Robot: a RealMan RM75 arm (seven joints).
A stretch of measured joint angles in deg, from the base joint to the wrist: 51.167 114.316 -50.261 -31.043 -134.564 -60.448 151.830; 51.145 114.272 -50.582 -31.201 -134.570 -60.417 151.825; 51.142 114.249 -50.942 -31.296 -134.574 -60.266 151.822; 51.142 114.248 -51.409 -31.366 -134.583 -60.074 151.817; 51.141 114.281 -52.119 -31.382 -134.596 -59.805 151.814; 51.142 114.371 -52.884 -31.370 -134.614 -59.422 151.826; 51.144 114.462 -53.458 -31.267 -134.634 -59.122 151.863; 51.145 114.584 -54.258 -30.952 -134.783 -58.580 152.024; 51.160 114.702 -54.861 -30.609 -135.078 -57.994 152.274; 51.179 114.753 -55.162 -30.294 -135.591 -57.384 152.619; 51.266 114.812 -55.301 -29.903 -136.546 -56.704 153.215; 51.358 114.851 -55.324 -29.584 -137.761 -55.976 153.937; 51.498 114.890 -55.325 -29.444 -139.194 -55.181 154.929; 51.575 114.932 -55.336 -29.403 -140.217 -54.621 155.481; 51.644 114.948 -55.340 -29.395 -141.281 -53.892 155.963; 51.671 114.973 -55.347 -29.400 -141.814 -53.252 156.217; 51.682 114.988 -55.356 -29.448 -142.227 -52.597 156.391; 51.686 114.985 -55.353 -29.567 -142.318 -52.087 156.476; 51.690 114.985 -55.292 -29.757 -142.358 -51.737 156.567; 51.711 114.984 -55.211 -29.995 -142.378 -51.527 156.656; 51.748 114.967 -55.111 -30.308 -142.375 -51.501 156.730; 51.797 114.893 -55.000 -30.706 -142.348 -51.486 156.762; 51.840 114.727 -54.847 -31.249 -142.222 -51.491 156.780; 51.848 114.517 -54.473 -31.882 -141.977 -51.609 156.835
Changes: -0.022 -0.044 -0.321 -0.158 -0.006 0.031 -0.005; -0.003 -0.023 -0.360 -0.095 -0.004 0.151 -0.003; 0.000 -0.001 -0.467 -0.070 -0.009 0.192 -0.005; -0.001 0.033 -0.710 -0.016 -0.013 0.269 -0.003; 0.001 0.090 -0.765 0.012 -0.018 0.383 0.012; 0.002 0.091 -0.574 0.103 -0.020 0.300 0.037; 0.001 0.122 -0.800 0.315 -0.149 0.542 0.161; 0.015 0.118 -0.603 0.343 -0.295 0.586 0.250; 0.019 0.051 -0.301 0.315 -0.513 0.610 0.345; 0.087 0.059 -0.139 0.391 -0.955 0.680 0.596; 0.092 0.039 -0.023 0.319 -1.215 0.728 0.722; 0.140 0.039 -0.001 0.140 -1.433 0.795 0.992; 0.077 0.042 -0.011 0.041 -1.023 0.560 0.552; 0.069 0.016 -0.004 0.008 -1.064 0.729 0.482; 0.027 0.025 -0.007 -0.005 -0.533 0.640 0.254; 0.011 0.015 -0.009 -0.048 -0.413 0.655 0.174; 0.004 -0.003 0.003 -0.119 -0.091 0.510 0.085; 0.004 0.000 0.061 -0.190 -0.040 0.350 0.091; 0.021 -0.001 0.081 -0.238 -0.020 0.210 0.089; 0.037 -0.017 0.100 -0.313 0.003 0.026 0.074; 0.049 -0.074 0.111 -0.398 0.027 0.015 0.032; 0.043 -0.166 0.153 -0.543 0.126 -0.005 0.018; 0.008 -0.210 0.374 -0.633 0.245 -0.118 0.055
